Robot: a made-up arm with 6 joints. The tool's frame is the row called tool. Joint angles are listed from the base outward. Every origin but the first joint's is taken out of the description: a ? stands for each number. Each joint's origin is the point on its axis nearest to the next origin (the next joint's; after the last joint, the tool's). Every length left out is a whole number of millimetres.
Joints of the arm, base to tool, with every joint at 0 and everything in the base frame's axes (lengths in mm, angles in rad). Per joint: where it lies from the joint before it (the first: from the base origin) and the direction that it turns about. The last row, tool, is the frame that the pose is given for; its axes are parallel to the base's.
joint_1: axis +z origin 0 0 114
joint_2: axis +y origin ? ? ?
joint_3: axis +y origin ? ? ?
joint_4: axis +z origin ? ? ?
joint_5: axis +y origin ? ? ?
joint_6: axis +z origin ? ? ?
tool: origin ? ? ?
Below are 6 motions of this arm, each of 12 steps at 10 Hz.
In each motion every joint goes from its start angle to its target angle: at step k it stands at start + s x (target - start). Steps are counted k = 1, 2, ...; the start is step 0. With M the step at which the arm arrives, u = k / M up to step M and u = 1 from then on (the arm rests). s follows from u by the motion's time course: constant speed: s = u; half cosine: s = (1 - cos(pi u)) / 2; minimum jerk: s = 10 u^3 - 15 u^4 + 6 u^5.
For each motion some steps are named. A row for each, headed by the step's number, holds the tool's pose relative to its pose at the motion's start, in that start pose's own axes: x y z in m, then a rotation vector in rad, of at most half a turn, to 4 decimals.
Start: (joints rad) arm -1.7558 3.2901 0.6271 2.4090 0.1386 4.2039
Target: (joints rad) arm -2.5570 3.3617 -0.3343 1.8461 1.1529 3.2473
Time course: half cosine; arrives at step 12
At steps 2, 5, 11, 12:
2: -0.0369 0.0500 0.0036 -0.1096 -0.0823 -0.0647
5: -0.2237 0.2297 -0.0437 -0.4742 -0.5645 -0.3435
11: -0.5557 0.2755 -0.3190 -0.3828 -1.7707 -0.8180
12: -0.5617 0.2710 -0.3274 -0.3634 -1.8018 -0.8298

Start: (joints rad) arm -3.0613 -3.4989 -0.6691 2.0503 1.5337 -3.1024
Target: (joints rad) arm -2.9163 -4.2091 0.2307 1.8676 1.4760 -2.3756
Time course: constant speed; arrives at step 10
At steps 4, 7, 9, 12:
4: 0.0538 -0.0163 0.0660 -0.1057 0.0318 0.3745
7: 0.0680 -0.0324 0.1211 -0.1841 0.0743 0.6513
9: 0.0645 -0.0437 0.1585 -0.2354 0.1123 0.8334
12: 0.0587 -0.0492 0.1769 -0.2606 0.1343 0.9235

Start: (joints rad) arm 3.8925 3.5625 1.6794 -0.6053 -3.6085 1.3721
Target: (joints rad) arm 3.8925 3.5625 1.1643 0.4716 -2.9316 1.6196
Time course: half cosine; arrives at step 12
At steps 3, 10, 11, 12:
3: -0.0077 -0.0433 -0.0169 0.0154 0.1030 -0.0925
10: -0.0969 -0.2932 -0.0473 0.0642 0.1998 -0.7249
11: -0.1047 -0.3080 -0.0452 0.0621 0.1783 -0.7648
12: -0.1074 -0.3129 -0.0444 0.0612 0.1702 -0.7781

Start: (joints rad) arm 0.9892 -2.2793 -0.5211 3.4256 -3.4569 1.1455
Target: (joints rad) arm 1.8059 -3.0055 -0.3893 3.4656 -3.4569 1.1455
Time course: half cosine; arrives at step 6
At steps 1, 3, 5, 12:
1: -0.0073 0.0451 0.0057 0.0476 -0.0008 0.0451
3: -0.1343 0.2725 0.0830 0.3211 0.0255 0.3666
5: -0.3539 0.3363 0.1846 0.5214 0.1011 0.7313
12: -0.3903 0.3290 0.1987 0.5447 0.1167 0.7908

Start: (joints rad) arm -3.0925 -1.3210 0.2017 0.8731 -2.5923 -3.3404
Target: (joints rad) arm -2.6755 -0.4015 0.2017 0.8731 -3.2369 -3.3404
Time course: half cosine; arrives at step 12
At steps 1, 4, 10, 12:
1: 0.0012 0.0162 -0.0039 0.0108 0.0081 -0.0110
4: 0.0409 0.2359 -0.0393 0.1628 0.1148 -0.1551
10: 0.3957 0.7417 0.0124 0.6531 0.3509 -0.4981
12: 0.4464 0.7717 0.0258 0.7036 0.3650 -0.5247

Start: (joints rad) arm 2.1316 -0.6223 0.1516 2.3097 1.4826 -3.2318
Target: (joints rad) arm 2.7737 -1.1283 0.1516 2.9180 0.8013 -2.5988
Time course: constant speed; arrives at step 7
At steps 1, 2, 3, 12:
1: 0.0107 -0.1145 0.0079 0.1731 0.0856 0.0310
2: 0.0127 -0.2325 -0.0015 0.3562 0.1505 0.0743
3: 0.0051 -0.3507 -0.0278 0.5463 0.1921 0.1278
12: -0.1299 -0.7657 -0.2737 1.3098 0.0873 0.4012

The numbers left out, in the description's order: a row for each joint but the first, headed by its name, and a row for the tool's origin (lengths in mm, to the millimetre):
joint_2: 0 32 0
joint_3: 0 0 425
joint_4: 0 0 640
joint_5: 0 0 0
joint_6: 0 0 118
tool: 0 0 0

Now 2 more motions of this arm.
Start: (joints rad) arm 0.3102 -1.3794 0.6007 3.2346 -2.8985 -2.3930
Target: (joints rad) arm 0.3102 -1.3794 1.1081 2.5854 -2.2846 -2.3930
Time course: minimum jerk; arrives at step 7
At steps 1, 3, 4, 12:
1: -0.0063 0.0044 0.0019 0.0003 -0.0037 0.0149
3: -0.0993 0.0626 0.0387 0.0384 -0.0872 0.2212
4: -0.1688 0.0975 0.0774 0.1075 -0.1841 0.3518
12: -0.2581 0.1327 0.1419 0.2524 -0.3577 0.4743

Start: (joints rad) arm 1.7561 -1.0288 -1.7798 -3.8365 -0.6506 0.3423
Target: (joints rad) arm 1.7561 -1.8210 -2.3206 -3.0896 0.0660 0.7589
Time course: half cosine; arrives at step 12
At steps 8, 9, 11, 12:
8: 0.5311 0.2553 -0.3981 0.5270 1.3916 0.9160
9: 0.5493 0.2955 -0.4844 0.6471 1.5925 0.9924
11: 0.5498 0.3425 -0.5925 0.8171 1.8424 1.0625
12: 0.5481 0.3483 -0.6065 0.8413 1.8750 1.0694

